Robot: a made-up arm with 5 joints.
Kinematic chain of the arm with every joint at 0, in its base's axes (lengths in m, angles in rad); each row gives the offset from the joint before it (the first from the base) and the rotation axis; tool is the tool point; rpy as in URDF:
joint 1: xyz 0 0 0.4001 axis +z
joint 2: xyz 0 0 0 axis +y
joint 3: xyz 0.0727 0 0.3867 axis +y
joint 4: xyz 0.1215 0 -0.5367 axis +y
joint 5: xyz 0.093 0 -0.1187 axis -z
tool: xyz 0 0 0 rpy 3.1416 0 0
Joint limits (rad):
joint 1: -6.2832..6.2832
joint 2: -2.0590..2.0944
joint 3: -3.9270..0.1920
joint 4: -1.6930..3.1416
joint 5: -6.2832..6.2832
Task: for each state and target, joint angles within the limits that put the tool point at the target. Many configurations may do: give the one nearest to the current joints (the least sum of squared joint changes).
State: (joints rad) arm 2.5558 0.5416 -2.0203 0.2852 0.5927
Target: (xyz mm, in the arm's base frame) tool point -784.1 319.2 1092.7
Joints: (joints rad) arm 2.7550 0.6551 -2.6533 0.3915 0.5927
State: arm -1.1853 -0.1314 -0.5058 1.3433 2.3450
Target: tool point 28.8 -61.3 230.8
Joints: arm -1.1316 -0.1829 0.0185 2.0393 2.3450
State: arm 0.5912 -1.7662 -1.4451 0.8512 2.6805
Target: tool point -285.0 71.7 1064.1
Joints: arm -0.2465 -1.7901 -1.0954 0.9753 2.6805
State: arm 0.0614 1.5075 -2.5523 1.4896 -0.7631
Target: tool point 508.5 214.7 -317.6
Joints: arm 0.3995 1.7411 -2.0649 1.7382 -0.7631
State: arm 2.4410 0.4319 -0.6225 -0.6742 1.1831
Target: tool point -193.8 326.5 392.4
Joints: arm 2.1065 -0.2355 -0.0557 -1.1627 1.1831
